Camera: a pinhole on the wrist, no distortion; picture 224 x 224 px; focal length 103.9 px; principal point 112.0 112.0 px. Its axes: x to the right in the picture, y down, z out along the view. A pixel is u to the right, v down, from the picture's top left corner.
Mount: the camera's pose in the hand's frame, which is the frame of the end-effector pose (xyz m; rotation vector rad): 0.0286 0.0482 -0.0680 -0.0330 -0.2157 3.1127
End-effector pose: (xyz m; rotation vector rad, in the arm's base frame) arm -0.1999 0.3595 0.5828 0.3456 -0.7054 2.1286
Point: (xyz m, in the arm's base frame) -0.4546 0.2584 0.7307
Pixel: 50 25
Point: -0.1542 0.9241 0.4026
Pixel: behind the camera
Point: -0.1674 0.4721 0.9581
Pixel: 45 180
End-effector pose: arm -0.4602 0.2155 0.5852 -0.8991 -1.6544 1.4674
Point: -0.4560 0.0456 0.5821
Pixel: outside the picture
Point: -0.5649 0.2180 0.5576
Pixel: 95 113
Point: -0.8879 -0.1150 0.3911
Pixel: 132 81
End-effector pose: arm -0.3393 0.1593 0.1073 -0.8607 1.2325 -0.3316
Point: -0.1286 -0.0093 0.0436
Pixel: 10 176
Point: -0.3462 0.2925 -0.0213
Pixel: outside the picture
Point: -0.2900 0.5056 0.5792
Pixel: outside the picture
